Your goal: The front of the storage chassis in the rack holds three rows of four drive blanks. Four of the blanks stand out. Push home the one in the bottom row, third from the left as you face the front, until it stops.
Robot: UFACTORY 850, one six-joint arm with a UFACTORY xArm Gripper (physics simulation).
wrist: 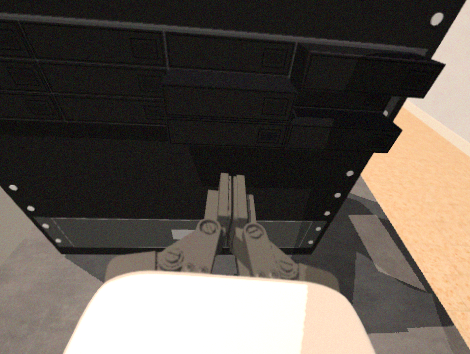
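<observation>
The front of the storage chassis shows its rows of black drive blanks in the upper part of the wrist view. The bottom-row blank third from the left [220, 132] stands out from the front, directly under a protruding middle-row blank [220, 100]. The bottom-row blank at the far right [345, 134] and the top-row blank at the far right [370, 75] also stand out. My gripper [229, 189] is shut and empty. Its fingertips show below the third bottom-row blank in the view, apart from it; their depth to the front is hard to tell.
The dark rack front [125, 175] continues below the chassis, with round light screws along both sides. A grey panel [120, 232] with a pale label is at its foot. Grey floor [30, 290] lies below, and a tan floor area [430, 165] and a pale wall are at the right.
</observation>
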